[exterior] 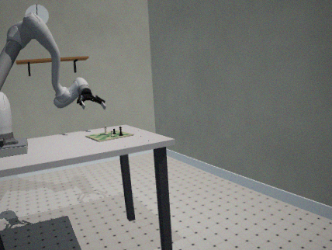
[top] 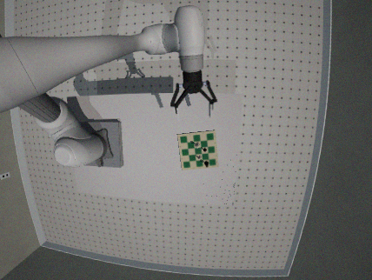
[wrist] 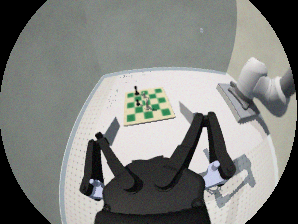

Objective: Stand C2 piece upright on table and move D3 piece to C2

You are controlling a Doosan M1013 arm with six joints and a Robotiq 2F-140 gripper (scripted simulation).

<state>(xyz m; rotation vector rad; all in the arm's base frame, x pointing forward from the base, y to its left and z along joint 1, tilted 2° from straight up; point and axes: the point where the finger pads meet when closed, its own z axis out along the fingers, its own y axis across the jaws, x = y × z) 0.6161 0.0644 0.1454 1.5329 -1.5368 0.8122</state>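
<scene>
My hand is 2 cm past the pale piece, 17 cm to the left of it and 13 cm above it. Also, from my hand: chessboard (2 cm behind, 20 cm to the right, 16 cm below).
</scene>
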